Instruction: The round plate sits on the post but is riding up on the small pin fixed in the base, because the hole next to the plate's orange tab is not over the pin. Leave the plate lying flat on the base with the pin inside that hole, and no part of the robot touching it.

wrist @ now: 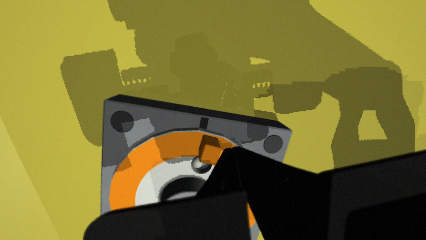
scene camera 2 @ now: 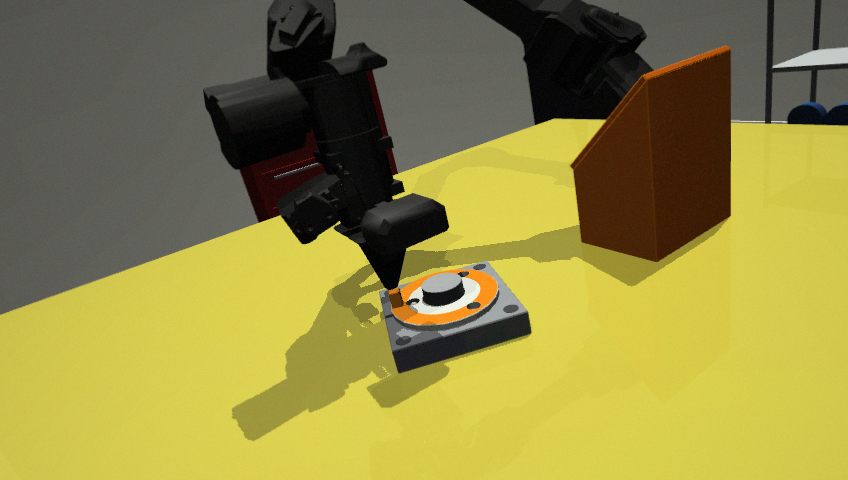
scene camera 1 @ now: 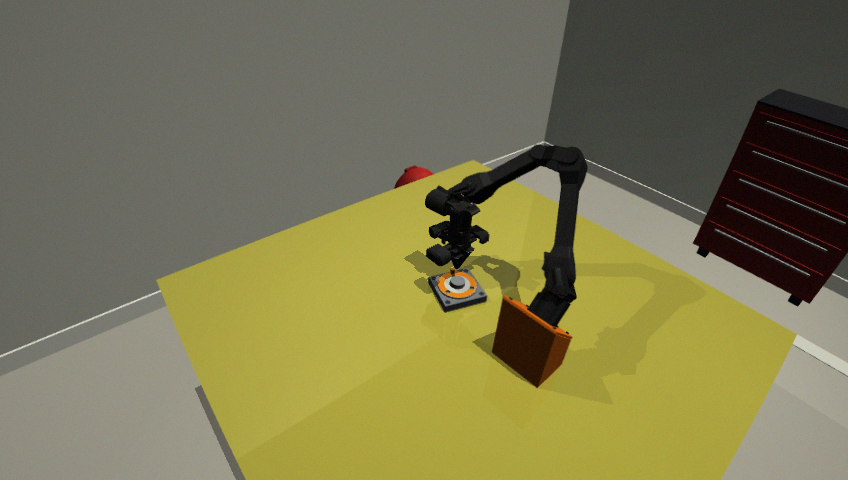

Labels:
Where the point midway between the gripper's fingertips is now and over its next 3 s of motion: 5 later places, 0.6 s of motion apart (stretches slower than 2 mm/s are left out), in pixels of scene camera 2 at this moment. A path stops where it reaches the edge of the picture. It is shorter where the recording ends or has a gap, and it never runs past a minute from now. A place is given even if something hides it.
My gripper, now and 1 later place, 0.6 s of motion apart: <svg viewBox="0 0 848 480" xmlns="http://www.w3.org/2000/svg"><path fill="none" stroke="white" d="M391 287L381 252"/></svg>

